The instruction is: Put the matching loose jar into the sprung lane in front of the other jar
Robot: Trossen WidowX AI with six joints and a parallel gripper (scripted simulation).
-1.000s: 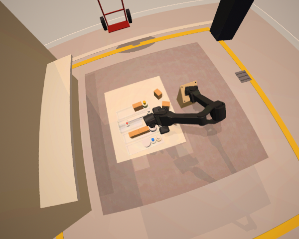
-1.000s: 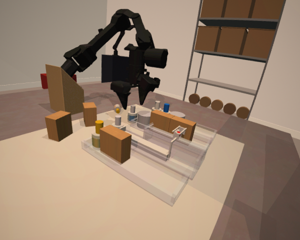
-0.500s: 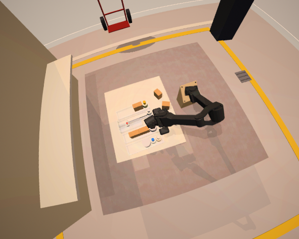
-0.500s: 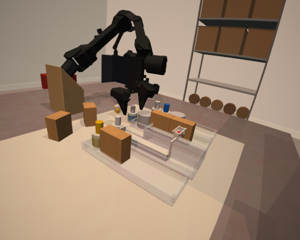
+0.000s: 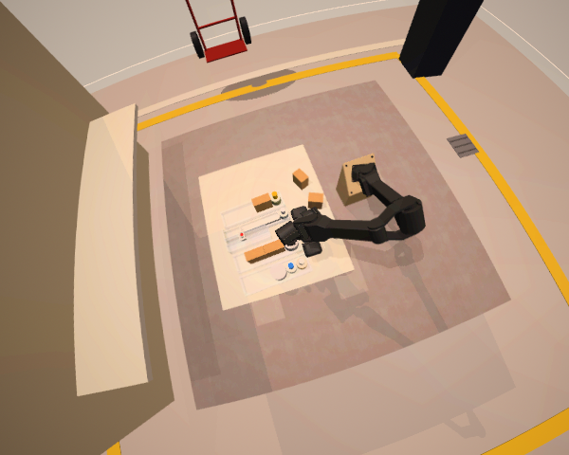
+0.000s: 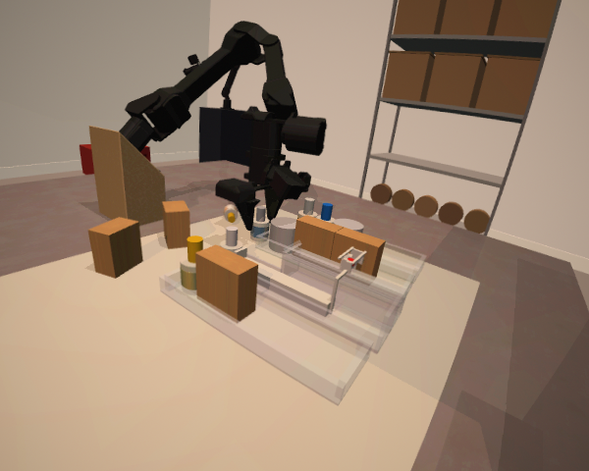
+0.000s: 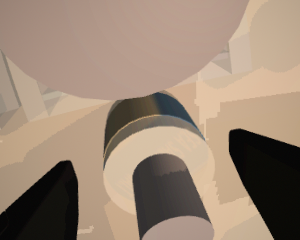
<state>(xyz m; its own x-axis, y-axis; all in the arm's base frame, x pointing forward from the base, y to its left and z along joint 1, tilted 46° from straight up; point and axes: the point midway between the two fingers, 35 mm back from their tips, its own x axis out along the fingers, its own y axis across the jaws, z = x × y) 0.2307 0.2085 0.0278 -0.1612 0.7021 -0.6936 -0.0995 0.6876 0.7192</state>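
Right now the sprung lane is 210 mm ahead of my gripper tip, 70 mm to the right of it and 10 mm below it. The rest, counted from my gripper tip: pale pusher bar 170 mm ahead, 70 mm to the right, 20 mm above.
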